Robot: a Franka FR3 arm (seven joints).
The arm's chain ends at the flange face. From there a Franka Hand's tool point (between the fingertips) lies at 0.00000 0.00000 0.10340 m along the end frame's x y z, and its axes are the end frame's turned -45 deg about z.
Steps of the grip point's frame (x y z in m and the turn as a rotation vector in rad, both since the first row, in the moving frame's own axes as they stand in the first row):
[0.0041, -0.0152, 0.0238, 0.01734, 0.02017, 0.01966]
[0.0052, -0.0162, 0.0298, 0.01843, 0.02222, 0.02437]
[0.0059, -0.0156, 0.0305, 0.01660, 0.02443, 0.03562]
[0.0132, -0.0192, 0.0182, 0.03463, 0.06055, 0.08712]
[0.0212, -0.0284, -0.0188, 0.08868, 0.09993, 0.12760]
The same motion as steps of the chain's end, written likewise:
[-0.0081, -0.0109, 0.0238, 0.02652, 0.00200, 0.01966]
[-0.0081, -0.0122, 0.0298, 0.02874, 0.00268, 0.02437]
[-0.0075, -0.0122, 0.0305, 0.02901, 0.00554, 0.03562]
[-0.0064, -0.0160, 0.0185, 0.06730, 0.01833, 0.08712]
[-0.0068, -0.0214, -0.0179, 0.13337, 0.00795, 0.12760]

